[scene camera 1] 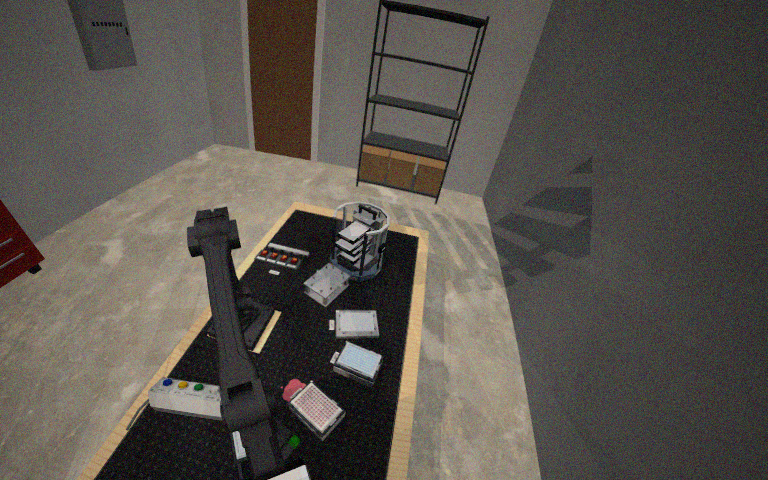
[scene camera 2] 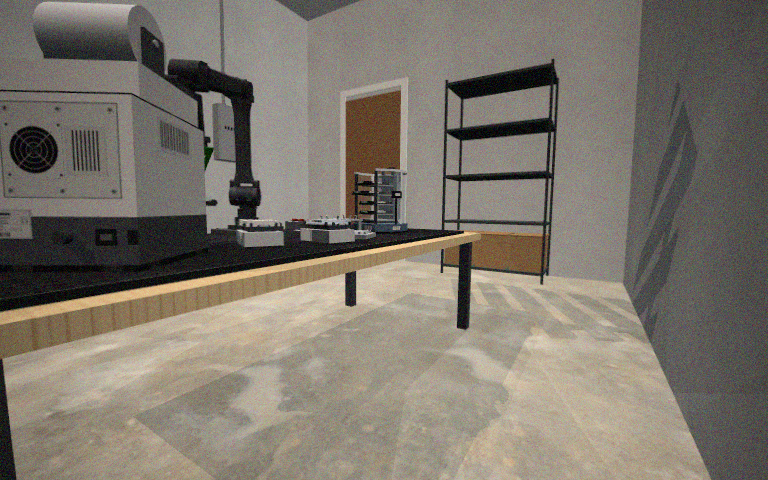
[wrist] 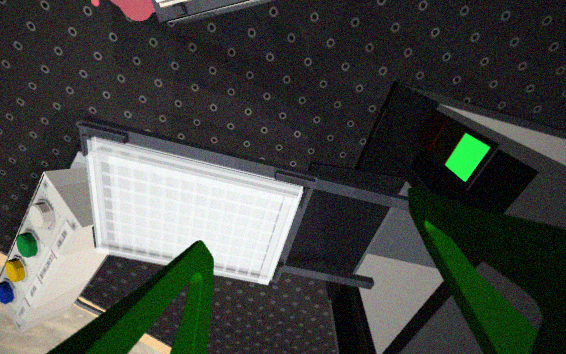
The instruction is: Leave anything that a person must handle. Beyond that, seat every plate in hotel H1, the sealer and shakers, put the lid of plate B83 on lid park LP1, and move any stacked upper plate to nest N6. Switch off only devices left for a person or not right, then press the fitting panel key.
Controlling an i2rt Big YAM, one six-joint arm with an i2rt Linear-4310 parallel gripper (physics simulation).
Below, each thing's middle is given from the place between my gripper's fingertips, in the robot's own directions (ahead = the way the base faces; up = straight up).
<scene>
I see my gripper 15 cm to the right of the pink-welled plate (scene camera 1: 314,405), 11 cm above it and 4 cm short of it. From my hand the other things lie so: plate hotel H1 (scene camera 1: 369,266): 83 cm to the left, 13 cm behind, 2 cm below.
</scene>
